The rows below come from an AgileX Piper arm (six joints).
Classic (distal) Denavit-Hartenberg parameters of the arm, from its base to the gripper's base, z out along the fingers. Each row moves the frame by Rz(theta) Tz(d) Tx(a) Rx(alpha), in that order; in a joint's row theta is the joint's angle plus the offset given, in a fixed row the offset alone. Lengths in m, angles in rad.
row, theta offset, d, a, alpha
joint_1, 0, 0.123, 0, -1.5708
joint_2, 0.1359, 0, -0.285, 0
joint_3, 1.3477, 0, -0.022, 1.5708
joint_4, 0, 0.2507, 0, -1.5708
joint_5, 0, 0, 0, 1.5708
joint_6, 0, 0.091, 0, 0
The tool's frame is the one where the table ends.
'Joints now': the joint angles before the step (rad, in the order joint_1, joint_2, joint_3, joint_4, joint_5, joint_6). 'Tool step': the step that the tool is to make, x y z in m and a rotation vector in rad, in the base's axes. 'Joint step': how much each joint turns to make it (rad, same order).
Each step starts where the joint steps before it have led.
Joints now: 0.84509, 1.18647, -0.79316, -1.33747, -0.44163, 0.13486
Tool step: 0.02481, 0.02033, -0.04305, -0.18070, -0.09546, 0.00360
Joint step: -0.00491, 0.16069, -0.00241, 0.04217, 0.04051, -0.24415
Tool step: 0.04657, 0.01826, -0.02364, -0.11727, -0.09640, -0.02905
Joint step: -0.06052, 0.18428, -0.11059, 0.01322, 0.02788, -0.17326
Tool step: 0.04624, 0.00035, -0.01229, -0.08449, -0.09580, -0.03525
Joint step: -0.08656, 0.12368, -0.10669, -0.04141, 0.01320, -0.10033
